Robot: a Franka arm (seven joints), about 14 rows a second.
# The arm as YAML. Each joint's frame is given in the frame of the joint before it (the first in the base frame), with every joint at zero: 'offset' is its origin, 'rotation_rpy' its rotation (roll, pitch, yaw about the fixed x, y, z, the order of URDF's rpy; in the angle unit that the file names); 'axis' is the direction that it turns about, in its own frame. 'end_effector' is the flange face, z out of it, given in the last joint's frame.
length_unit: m
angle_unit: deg
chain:
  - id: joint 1
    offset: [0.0, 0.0, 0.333]
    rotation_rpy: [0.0, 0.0, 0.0]
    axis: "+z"
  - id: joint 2
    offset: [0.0, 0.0, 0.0]
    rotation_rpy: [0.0, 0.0, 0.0]
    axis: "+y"
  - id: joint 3
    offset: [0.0, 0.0, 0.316]
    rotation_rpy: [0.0, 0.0, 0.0]
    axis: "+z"
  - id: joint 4
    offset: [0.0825, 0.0, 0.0]
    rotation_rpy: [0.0, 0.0, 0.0]
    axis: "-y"
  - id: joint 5
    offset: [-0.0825, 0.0, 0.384]
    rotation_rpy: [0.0, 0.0, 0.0]
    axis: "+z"
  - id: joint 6
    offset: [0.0, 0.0, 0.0]
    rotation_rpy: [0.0, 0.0, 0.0]
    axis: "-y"
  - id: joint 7
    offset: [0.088, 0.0, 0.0]
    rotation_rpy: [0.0, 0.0, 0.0]
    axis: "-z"
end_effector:
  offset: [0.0, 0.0, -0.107]
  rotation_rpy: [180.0, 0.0, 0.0]
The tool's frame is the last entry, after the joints.
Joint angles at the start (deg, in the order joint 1, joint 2, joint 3, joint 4, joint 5, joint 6, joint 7):
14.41 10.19 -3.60 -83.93 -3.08 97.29 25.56
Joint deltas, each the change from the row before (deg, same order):
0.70 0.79 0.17 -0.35 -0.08 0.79 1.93
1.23 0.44 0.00 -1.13 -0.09 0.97 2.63
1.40 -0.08 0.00 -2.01 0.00 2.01 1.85
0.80 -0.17 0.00 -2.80 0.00 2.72 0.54
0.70 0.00 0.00 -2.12 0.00 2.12 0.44
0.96 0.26 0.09 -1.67 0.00 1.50 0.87
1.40 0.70 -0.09 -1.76 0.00 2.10 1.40
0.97 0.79 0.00 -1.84 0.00 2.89 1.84
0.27 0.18 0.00 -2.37 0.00 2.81 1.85
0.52 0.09 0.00 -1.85 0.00 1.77 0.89
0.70 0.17 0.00 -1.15 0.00 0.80 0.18
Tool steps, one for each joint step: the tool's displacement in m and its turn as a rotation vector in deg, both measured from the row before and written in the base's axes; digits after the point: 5 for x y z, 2 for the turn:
0.00257 0.01011 -0.01024 -0.04 0.22 -1.00
-0.00054 0.01359 -0.01275 -0.08 0.42 -1.33
-0.00285 0.01510 -0.01287 0.14 -0.17 -0.33
-0.00226 0.00849 -0.01746 0.09 -0.10 0.41
-0.00211 0.00744 -0.01454 0.05 -0.01 0.38
-0.00318 0.01105 -0.01457 -0.05 0.38 0.26
-0.00286 0.01446 -0.01914 -0.06 0.26 0.03
-0.00135 0.01113 -0.01953 0.18 -0.34 -0.70
-0.00249 0.00244 -0.01730 0.23 -0.32 -1.42
-0.00438 0.00455 -0.01353 0.02 0.13 -0.28
-0.00471 0.00641 -0.01008 -0.16 0.48 0.56

